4 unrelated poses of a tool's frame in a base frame.
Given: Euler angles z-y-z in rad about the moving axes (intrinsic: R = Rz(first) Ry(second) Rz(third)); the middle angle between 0 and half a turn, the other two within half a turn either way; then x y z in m.
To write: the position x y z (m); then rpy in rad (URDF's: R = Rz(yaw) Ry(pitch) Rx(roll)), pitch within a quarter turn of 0, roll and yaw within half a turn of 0. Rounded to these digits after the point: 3 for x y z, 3 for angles.
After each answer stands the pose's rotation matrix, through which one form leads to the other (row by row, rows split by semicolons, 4 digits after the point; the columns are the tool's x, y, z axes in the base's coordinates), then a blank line. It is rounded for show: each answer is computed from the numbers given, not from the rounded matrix.
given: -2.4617 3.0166 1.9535 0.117 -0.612 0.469
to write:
0.117 -0.612 0.469 3.026 -0.047 -1.271
0.2951 -0.9505 -0.0969; -0.9543 -0.2883 -0.0784; 0.0466 0.1156 -0.9922

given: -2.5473 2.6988 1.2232 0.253 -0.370 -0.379
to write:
0.253 -0.370 -0.379 2.722 0.146 -0.660
0.7815 -0.5131 -0.3550; -0.6067 -0.7579 -0.2399; -0.1460 0.4028 -0.9036

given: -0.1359 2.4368 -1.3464 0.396 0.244 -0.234
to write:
0.396 0.244 -0.234 -2.449 0.145 -1.879
-0.3000 -0.7057 0.6419; -0.9430 0.3211 -0.0878; -0.1442 -0.6316 -0.7617

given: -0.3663 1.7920 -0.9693 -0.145 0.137 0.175
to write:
-0.145 0.137 0.175 -1.837 0.585 -2.087
-0.4112 0.0338 0.9109; -0.7253 0.5931 -0.3494; -0.5521 -0.8044 -0.2194

